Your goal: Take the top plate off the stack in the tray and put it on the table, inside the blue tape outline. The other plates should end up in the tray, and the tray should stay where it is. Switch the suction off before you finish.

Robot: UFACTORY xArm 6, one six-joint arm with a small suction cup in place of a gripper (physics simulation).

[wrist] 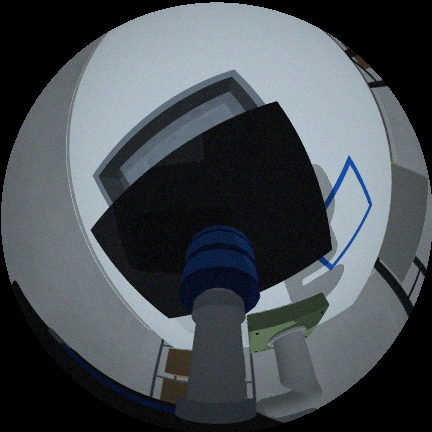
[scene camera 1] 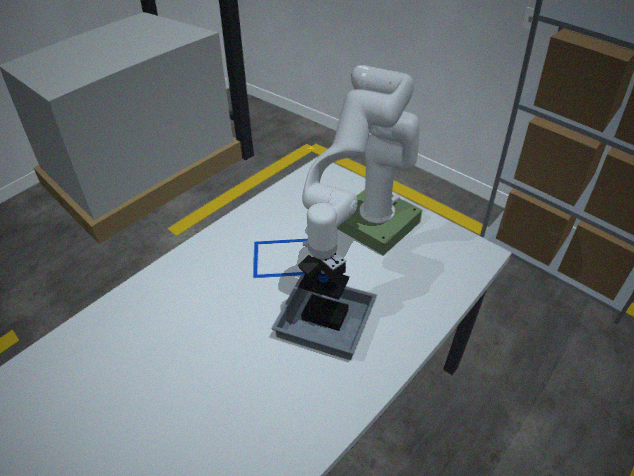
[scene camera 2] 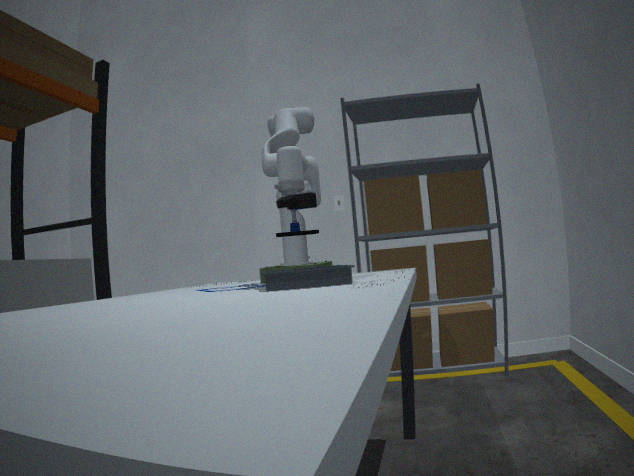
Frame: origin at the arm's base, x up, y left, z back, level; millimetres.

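Where they show: hand, its tool point: (wrist: 219, 243) (scene camera 1: 323, 281) (scene camera 2: 295, 235); arm's base, origin of its link: (wrist: 286, 335) (scene camera 1: 377, 211) (scene camera 2: 296, 264).
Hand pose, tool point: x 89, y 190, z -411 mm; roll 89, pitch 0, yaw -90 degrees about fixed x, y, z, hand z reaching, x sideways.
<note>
Things, the pixels of their top centre, and the offset from my tool point. "spot": a spot on its surface instead. Level surfaces: height alone.
- thin black plate, centre of its top: (wrist: 204, 248) (scene camera 1: 324, 280) (scene camera 2: 296, 231) dx +11, dy +6, dz -4 mm
- grey tray, centre of its top: (wrist: 195, 186) (scene camera 2: 304, 268) (scene camera 1: 325, 311) dx -98, dy +26, dz -16 mm
- blue tape outline, a spot on its surface: (wrist: 362, 184) (scene camera 1: 255, 258) spot: dx -147, dy -328, dz -25 mm
- white table, height of its surface: dx -148 mm
My suction cup (scene camera 1: 323, 279) (scene camera 2: 294, 230) (wrist: 218, 250) is blue and holds a thin black plate (scene camera 1: 337, 288) (scene camera 2: 311, 232) (wrist: 260, 185) by its top face, roughly level, well above the tray. The grey tray (scene camera 1: 313, 348) (scene camera 2: 307, 278) (wrist: 165, 105) stands on the table. The remaining stack of black plates (scene camera 1: 324, 311) lies inside the tray in scene camera 1; in the wrist view the held plate hides it. The blue tape outline (scene camera 1: 255, 259) (scene camera 2: 215, 290) (wrist: 362, 184) is on the table beside the tray; the arm covers its right part in scene camera 1.
The arm's green base block (scene camera 1: 384, 240) (scene camera 2: 270, 274) (wrist: 312, 312) stands on the white table (scene camera 1: 179, 384) (scene camera 2: 204, 358) (wrist: 165, 45) behind the tray. Off the table are a large grey box (scene camera 1: 153, 117) on a pallet and a shelf unit (scene camera 1: 514, 130) (scene camera 2: 353, 204) with cartons.
</note>
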